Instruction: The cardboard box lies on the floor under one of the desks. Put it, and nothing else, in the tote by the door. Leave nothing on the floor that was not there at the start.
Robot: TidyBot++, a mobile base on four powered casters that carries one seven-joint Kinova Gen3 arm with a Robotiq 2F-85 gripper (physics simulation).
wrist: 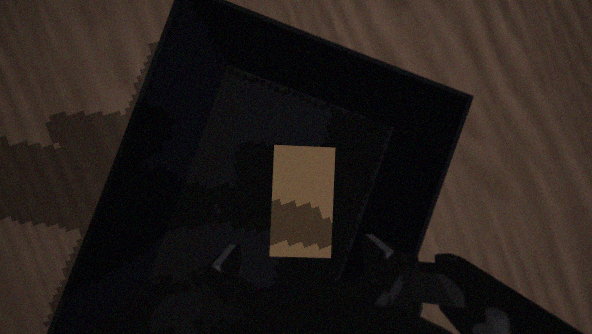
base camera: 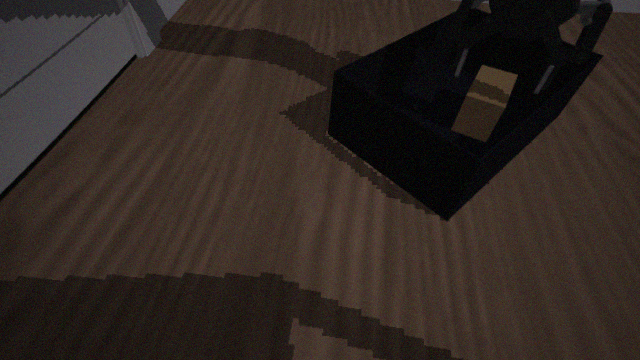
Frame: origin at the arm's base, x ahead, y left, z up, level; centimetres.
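Seen in the pictures: gripper, fingertip midpoint: (wrist: 302, 253) (base camera: 494, 82).
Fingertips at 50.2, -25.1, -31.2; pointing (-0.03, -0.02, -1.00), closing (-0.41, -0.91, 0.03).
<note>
A point is followed by its place in that frame, as x, y, z.
The tan cardboard box (base camera: 484, 104) {49.1, -24.6, -33.8} (wrist: 302, 195) {53.4, -27.1, -33.3} is inside the dark tote (base camera: 390, 145) {41.7, -11.1, -34.6} (wrist: 425, 120) {53.9, -39.2, -33.7}, low between its walls, with a band of shadow across it. The tote stands on the wooden floor at the upper right in the base camera view. My gripper (base camera: 503, 71) {50.2, -25.1, -31.2} (wrist: 302, 253) {50.2, -25.1, -31.2} is open above the box inside the tote's outline. Its two fingertips stand apart on either side of the box, with gaps to it, and hold nothing. The dark tote interior hides where the box's underside rests.
A white panelled unit (base camera: 60, 85) {50.4, 29.0, -34.2} stands on the floor at the left in the base camera view, apart from the tote. Wooden floor (base camera: 225, 200) {37.0, 8.3, -39.6} (wrist: 525, 165) {43.2, -51.0, -39.6} shows around the tote. Jagged dark shadows fall on the floor to the left of the tote and in the foreground.
</note>
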